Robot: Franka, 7 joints.
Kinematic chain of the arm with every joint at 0, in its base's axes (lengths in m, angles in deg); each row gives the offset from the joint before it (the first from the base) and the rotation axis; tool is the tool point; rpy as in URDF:
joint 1: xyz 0 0 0.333 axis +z
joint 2: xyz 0 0 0 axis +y
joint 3: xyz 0 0 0.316 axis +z
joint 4: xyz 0.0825 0 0 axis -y
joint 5: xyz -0.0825 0 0.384 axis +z
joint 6: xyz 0 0 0 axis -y
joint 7: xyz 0.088 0 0 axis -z
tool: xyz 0 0 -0.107 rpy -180 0 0
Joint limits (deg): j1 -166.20..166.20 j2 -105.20..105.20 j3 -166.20..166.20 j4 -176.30..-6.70 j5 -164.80..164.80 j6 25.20..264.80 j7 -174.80..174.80
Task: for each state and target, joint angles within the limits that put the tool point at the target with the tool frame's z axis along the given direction. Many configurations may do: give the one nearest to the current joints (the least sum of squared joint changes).
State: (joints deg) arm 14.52 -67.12 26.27 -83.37 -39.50 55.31 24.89
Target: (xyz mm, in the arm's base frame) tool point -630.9 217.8 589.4 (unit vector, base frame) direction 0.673 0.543 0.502
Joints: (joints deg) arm 26.75 -87.95 68.07 -69.48 -25.23 93.12 24.89
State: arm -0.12 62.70 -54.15 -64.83 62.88 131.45 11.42
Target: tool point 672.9 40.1 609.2 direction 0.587 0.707 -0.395
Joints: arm 29.22 14.27 -32.58 -86.97 75.37 126.46 11.42
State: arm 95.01 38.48 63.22 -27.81 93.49 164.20 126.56
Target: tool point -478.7 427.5 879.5 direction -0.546 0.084 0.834
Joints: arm 106.18 38.82 81.63 -38.43 109.48 154.18 126.56
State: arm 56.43 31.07 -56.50 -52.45 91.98 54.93 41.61
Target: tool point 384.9 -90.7 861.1 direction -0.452 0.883 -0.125
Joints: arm 38.05 1.60 -71.81 -72.12 107.33 30.63 41.61
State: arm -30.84 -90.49 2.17 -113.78 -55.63 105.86 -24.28
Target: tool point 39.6 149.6 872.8 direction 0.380 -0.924 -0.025
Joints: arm -29.22 -79.06 21.91 -112.65 -39.37 100.96 -24.28
